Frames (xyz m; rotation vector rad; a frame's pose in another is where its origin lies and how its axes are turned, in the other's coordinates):
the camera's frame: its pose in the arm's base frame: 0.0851 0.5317 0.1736 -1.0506 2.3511 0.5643
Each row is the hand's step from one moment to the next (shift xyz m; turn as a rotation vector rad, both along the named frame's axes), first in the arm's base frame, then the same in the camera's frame.
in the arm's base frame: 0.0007 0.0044 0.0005 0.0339 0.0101 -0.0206
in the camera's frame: -0.0032 0.0023 0.0022 -0.0131 -0.0233 0.0310
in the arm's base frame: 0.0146 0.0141 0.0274 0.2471 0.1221 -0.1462
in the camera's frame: -0.0326 0.0020 -0.0099 -0.1248 -0.1391 0.2498
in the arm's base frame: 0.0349 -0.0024 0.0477 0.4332 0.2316 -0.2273
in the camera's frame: -0.0470 -0.0205 -0.0295 -0.2459 -0.2283 0.4247
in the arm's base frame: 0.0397 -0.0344 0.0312 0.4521 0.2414 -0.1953
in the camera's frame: -0.0220 -0.0466 -0.0328 -0.2813 -0.2316 0.4100
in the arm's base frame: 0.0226 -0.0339 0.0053 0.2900 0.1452 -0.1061
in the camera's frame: 0.0029 -0.0374 -0.0167 -0.1863 -0.1513 0.2425
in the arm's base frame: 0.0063 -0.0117 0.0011 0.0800 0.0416 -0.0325
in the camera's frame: 0.0023 -0.0119 -0.0056 -0.0504 -0.0413 0.0703
